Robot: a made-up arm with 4 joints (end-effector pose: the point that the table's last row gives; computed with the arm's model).
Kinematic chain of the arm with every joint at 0, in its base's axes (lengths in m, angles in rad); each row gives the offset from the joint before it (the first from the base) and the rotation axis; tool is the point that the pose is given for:
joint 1: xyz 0 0 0.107 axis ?
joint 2: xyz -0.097 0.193 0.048 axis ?
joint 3: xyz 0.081 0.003 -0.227 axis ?
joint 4: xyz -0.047 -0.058 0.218 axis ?
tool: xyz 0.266 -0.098 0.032
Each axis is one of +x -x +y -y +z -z.
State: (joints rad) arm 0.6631 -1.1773 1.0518 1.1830
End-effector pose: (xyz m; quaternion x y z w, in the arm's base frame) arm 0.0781 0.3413 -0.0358 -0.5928 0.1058 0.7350 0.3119
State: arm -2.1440 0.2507 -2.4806 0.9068
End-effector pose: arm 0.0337 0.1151 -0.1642 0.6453 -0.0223 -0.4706 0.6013
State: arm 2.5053 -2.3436 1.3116 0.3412
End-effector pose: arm -0.2108 0.1067 0.0976 -0.0709 -0.3311 -0.8361 0.4316
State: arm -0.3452 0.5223 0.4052 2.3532
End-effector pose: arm 0.1141 0.2784 0.2978 -0.7697 -0.2990 -0.1071 0.5538
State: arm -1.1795 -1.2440 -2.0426 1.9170
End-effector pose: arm -0.2784 0.1991 0.1020 0.0137 0.2368 -0.9594 0.1524
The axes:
joint 1: +y
joint 2: +x
joint 3: +z
joint 4: -x

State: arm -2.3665 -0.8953 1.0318 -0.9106
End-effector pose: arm -0.0970 0.2143 0.3215 -0.2803 -0.6589 0.1216 0.6873
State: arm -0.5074 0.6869 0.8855 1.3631
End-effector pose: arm 0.0364 0.2442 0.3685 -0.3459 -0.5684 0.1401 0.7332
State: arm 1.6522 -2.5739 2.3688 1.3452
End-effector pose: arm -0.1218 0.0825 0.2562 -0.3202 -0.2568 -0.7694 0.4894
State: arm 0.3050 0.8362 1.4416 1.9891
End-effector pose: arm 0.0786 0.2914 0.3525 -0.3889 -0.5485 0.1649 0.7216
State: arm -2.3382 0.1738 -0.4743 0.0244
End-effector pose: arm -0.0982 -0.0429 0.1622 0.2435 -0.8831 -0.0246 0.4004
